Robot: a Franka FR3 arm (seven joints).
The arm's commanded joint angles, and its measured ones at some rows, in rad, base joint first. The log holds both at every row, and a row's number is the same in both.
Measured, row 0:
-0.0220, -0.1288, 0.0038, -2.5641, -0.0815, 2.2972, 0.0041
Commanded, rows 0 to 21:
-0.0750, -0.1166, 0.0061, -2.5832, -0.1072, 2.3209, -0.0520
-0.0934, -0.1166, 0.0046, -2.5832, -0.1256, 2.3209, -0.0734
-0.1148, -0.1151, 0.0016, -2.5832, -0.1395, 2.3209, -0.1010
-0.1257, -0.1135, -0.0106, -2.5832, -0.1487, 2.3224, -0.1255
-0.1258, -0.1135, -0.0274, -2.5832, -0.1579, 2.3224, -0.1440
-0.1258, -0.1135, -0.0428, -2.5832, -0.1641, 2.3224, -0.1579
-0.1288, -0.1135, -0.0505, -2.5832, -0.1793, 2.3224, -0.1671
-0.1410, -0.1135, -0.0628, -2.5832, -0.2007, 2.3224, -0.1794
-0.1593, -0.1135, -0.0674, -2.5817, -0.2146, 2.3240, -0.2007
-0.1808, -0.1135, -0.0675, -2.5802, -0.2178, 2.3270, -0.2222
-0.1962, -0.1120, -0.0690, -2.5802, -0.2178, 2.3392, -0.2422
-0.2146, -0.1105, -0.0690, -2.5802, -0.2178, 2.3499, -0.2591
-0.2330, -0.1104, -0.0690, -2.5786, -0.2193, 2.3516, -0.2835
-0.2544, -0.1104, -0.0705, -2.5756, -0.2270, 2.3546, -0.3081
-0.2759, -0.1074, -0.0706, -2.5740, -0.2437, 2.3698, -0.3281
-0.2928, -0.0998, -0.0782, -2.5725, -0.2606, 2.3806, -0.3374
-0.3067, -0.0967, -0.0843, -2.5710, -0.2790, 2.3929, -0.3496
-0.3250, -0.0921, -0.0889, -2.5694, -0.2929, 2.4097, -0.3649
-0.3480, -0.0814, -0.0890, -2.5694, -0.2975, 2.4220, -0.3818
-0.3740, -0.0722, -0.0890, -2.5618, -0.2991, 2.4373, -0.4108
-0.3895, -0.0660, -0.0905, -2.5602, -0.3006, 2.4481, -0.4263
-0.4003, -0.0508, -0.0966, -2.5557, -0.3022, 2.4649, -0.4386
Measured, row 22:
-0.3451, -0.1074, -0.0913, -2.5637, -0.2847, 2.4040, -0.3801
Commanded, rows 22 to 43:
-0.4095, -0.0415, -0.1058, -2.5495, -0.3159, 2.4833, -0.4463
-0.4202, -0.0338, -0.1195, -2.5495, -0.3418, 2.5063, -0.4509
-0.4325, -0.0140, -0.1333, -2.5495, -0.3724, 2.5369, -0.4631
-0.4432, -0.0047, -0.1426, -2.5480, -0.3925, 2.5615, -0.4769
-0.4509, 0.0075, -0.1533, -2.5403, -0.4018, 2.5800, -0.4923
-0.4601, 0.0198, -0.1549, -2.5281, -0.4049, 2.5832, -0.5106
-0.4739, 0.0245, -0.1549, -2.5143, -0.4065, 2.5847, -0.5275
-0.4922, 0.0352, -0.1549, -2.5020, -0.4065, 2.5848, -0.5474
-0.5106, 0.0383, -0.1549, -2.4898, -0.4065, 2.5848, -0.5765
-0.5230, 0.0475, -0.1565, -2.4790, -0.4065, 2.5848, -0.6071
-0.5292, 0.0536, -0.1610, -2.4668, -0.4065, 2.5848, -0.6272
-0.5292, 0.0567, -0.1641, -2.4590, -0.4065, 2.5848, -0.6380
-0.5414, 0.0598, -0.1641, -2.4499, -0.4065, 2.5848, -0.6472
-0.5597, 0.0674, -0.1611, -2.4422, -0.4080, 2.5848, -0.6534
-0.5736, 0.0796, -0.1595, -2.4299, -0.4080, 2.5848, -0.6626
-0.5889, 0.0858, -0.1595, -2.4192, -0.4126, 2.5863, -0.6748
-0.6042, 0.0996, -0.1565, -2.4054, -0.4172, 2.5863, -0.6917
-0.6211, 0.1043, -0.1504, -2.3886, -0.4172, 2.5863, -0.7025
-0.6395, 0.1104, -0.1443, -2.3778, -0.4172, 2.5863, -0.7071
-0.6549, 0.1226, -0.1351, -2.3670, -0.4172, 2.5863, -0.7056
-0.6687, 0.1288, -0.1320, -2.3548, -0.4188, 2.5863, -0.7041
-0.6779, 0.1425, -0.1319, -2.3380, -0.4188, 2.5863, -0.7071
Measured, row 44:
-0.6216, 0.0761, -0.1558, -2.3909, -0.3967, 2.5717, -0.6953
